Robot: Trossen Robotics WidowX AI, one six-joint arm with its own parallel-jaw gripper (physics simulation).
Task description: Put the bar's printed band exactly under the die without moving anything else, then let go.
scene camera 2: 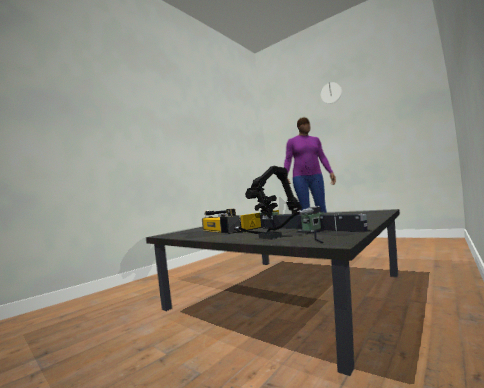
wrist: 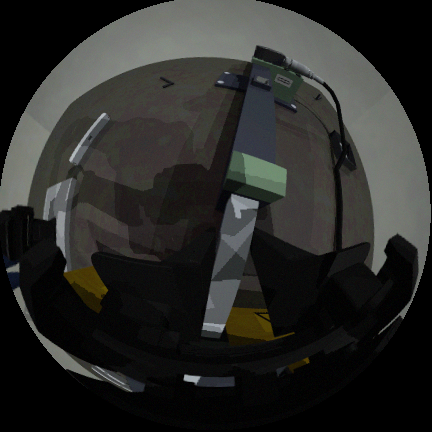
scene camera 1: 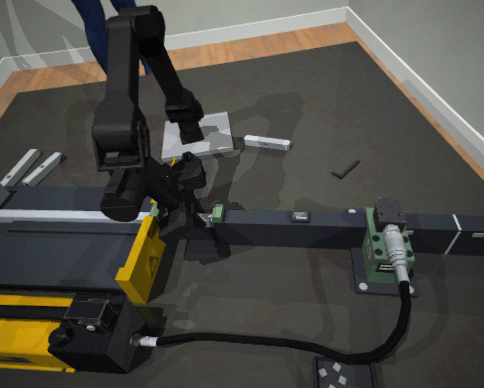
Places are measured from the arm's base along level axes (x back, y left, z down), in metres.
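Pixels of known places: gripper, fingertip midpoint: [scene camera 2: 272, 218] [wrist: 231, 232] [scene camera 1: 204, 221]; arm's base, link origin: [wrist: 51, 233] [scene camera 1: 191, 136].
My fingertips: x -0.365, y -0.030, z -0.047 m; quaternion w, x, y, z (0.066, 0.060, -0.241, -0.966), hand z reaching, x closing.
For each thing: its top centre in the pictures, then the offset to it from my fingertips. "spot": a spot on its surface instead.
- silvery bar, surface spot: [wrist: 234, 250] [scene camera 1: 197, 217] spot: dx +0.003, dy -0.011, dz -0.015 m
- green block, surface spot: [wrist: 257, 175] [scene camera 1: 216, 210] spot: dx -0.012, dy +0.028, dz -0.037 m
- dark rail, surface spot: [wrist: 256, 122] spot: dx -0.037, dy +0.088, dz -0.020 m
- yellow guard plate, surface spot: [scene camera 1: 144, 260] spot: dx -0.060, dy -0.125, dz -0.012 m
- green unit, surface spot: [scene camera 1: 375, 260] spot: dx -0.208, dy +0.255, dz -0.025 m
- black cable, surface spot: [scene camera 1: 280, 343] spot: dx -0.259, dy +0.066, dz +0.045 m
- loose pale bar, top centre: [wrist: 85, 134] [scene camera 1: 266, 139] dx +0.246, dy +0.221, dz +0.036 m
- hex key, top centre: [scene camera 1: 346, 166] dx +0.083, dy +0.370, dz +0.050 m
My gripper [scene camera 1: 192, 220] [wrist: 231, 232] is shut on the silvery bar [scene camera 1: 205, 217] [wrist: 234, 250], which runs lengthwise between the dark fingers in the wrist view. The bar's far end is close to a green block [scene camera 1: 217, 213] [wrist: 257, 175] on the dark rail [scene camera 1: 260, 227] [wrist: 256, 122]; whether they touch is unclear. In scene camera 1 the gripper and arm hide most of the bar. Its printed band cannot be made out. I cannot tell which part is the die. In scene camera 2 the gripper [scene camera 2: 267, 214] is small and dark above the table.
A yellow guard plate [scene camera 1: 144, 260] stands beside the gripper. A green unit [scene camera 1: 375, 260] [wrist: 289, 86] with a black cable [scene camera 1: 280, 343] stands by the rail. A grey slab [scene camera 1: 220, 135], a loose pale bar [scene camera 1: 267, 143], a hex key [scene camera 1: 346, 170] and a tray of small pieces [scene camera 1: 316, 372] lie around.
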